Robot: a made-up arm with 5 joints. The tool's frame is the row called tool. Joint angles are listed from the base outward. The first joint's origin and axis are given. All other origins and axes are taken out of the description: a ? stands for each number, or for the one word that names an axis. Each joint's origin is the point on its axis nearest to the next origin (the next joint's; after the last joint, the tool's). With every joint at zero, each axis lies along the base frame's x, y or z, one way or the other. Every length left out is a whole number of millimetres.
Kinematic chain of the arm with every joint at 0, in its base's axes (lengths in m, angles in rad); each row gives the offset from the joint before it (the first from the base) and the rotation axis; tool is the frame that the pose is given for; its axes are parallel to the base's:
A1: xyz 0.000 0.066 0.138 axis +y
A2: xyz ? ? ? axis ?
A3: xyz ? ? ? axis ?
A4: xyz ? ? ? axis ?
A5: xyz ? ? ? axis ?
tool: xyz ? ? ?
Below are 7 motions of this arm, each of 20 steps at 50 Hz.
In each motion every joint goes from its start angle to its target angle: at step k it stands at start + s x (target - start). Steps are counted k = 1, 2, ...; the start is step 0. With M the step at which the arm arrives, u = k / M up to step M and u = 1 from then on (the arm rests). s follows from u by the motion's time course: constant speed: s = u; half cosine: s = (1 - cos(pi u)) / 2; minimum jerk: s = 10 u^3 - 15 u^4 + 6 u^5.
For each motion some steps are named. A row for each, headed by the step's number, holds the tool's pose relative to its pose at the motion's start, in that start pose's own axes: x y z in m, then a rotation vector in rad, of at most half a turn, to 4 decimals.
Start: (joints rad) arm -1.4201 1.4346 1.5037 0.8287 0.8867
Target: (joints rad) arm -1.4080 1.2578 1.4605 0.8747 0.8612
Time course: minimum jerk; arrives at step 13
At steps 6, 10, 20:
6: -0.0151 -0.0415 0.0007 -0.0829 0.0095 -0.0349
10: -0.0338 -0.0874 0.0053 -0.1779 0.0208 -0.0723
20: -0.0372 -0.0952 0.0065 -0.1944 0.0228 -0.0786

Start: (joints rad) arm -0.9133 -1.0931 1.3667 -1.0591 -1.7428
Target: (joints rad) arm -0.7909 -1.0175 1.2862 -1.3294 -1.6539
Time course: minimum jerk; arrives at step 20
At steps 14, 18, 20:
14: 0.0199 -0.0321 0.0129 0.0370 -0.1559 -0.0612
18: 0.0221 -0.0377 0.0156 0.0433 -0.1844 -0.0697
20: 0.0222 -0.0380 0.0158 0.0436 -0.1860 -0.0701

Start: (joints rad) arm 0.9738 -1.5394 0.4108 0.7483 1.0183
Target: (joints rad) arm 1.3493 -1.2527 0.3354 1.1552 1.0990
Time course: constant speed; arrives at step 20
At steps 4, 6, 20:
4: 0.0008 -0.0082 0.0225 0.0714 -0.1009 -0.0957
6: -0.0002 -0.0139 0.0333 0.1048 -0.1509 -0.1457
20: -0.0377 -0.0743 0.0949 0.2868 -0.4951 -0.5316

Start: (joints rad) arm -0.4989 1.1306 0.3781 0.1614 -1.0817
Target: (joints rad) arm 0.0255 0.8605 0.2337 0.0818 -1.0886
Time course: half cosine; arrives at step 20
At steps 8, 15, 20:
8: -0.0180 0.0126 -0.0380 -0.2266 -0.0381 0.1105
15: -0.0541 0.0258 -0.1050 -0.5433 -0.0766 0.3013
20: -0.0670 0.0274 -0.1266 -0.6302 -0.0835 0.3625

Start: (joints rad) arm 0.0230 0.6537 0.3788 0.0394 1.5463
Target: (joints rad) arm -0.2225 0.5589 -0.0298 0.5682 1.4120
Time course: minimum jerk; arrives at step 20
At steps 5, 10, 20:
5: 0.0015 0.0103 0.0073 -0.0397 -0.0390 0.0161
10: 0.0037 0.0582 0.0359 -0.1828 -0.1971 0.0928
20: -0.0055 0.1351 0.0705 -0.3330 -0.4190 0.2191

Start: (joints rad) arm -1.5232 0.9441 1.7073 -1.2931 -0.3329
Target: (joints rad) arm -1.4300 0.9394 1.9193 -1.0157 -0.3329
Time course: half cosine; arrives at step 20
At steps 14, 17, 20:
14: -0.0269 -0.0521 0.0014 0.0357 -0.0112 -0.2825
17: -0.0336 -0.0610 0.0015 0.0443 -0.0130 -0.3361
20: -0.0361 -0.0641 0.0015 0.0476 -0.0136 -0.3553

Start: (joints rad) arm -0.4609 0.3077 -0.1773 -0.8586 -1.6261
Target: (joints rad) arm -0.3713 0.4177 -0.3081 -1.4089 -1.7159
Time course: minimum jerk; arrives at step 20
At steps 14, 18, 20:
14: -0.0145 0.0609 0.0687 -0.0572 -0.3996 0.1260
18: -0.0224 0.0726 0.0838 -0.0587 -0.4749 0.1462
20: -0.0229 0.0732 0.0847 -0.0587 -0.4791 0.1473

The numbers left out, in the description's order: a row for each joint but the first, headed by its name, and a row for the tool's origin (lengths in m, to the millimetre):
A2: xyz -0.017 0.000 -0.011, axis -z
A3: xyz 0.381 0.080 0.000, axis +x
A4: xyz 0.000 -0.007 -0.222, axis -z
A5: xyz 0.210 -0.095 0.000, axis +x
tool: xyz 0.000 0.003 -0.064

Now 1 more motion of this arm.
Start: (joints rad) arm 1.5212 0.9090 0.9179 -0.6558 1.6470
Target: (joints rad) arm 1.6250 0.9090 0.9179 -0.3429 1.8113
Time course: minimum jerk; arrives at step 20
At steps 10, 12, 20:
10: -0.0258 -0.0053 0.0522 0.0582 -0.1851 -0.0171
12: -0.0371 -0.0065 0.0706 0.0776 -0.2528 -0.0187
20: -0.0591 -0.0074 0.1017 0.1088 -0.3706 -0.0154

